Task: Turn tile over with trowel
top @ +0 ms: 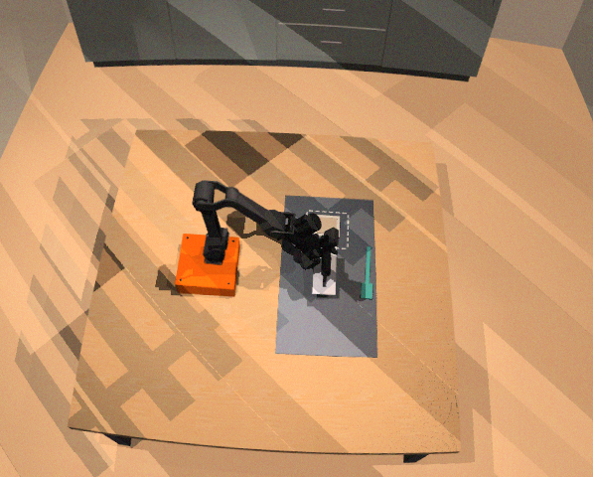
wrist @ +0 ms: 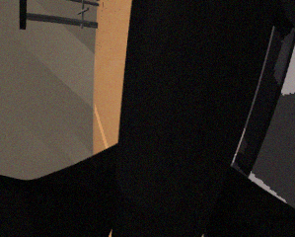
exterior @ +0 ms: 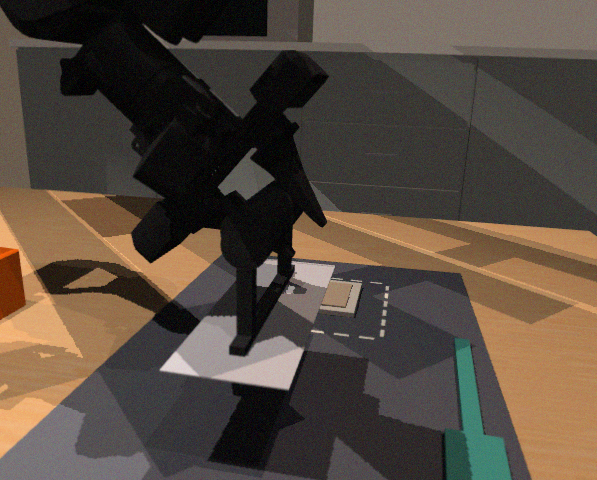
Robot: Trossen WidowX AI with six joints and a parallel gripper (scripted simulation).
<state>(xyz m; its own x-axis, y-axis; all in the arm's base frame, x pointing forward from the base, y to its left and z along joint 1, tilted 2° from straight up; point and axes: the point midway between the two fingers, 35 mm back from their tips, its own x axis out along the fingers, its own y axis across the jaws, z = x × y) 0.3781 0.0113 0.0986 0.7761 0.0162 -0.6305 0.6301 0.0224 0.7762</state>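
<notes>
Right now my gripper tip is 10 mm past the grey mat, 10 mm to the right of it and 150 mm above it. From my gripper tip the other things lie so: teal flat tool: 130 mm ahead, 10 mm to the right, 120 mm below; then tile: 20 mm behind, 190 mm to the left, 120 mm below.
</notes>
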